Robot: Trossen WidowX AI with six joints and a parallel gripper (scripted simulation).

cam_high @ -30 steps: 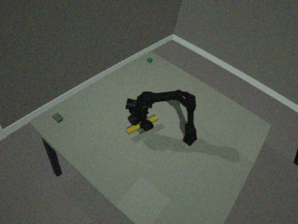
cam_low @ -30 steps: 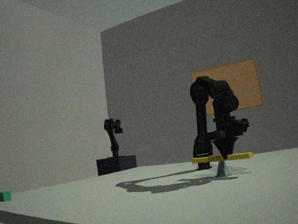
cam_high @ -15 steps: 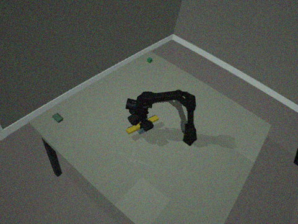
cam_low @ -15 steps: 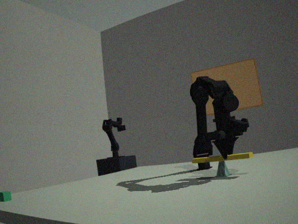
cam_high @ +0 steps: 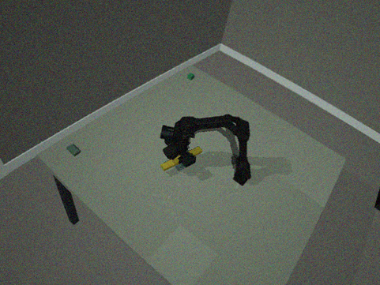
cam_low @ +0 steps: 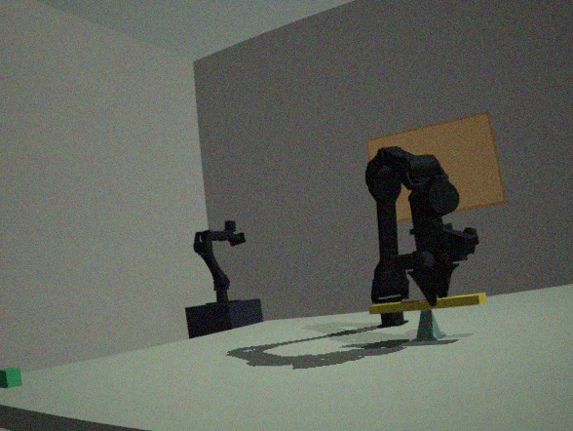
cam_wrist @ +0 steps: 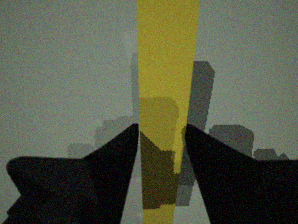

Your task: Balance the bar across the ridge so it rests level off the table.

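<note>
The yellow bar lies 1 cm behind my gripper tip and 3 cm to the right of it. Round my gripper tip: grey-green block 45 cm ahead, 30 cm to the left, 6 cm below; green cube 45 cm ahead, 70 cm to the right, 5 cm below.
</note>
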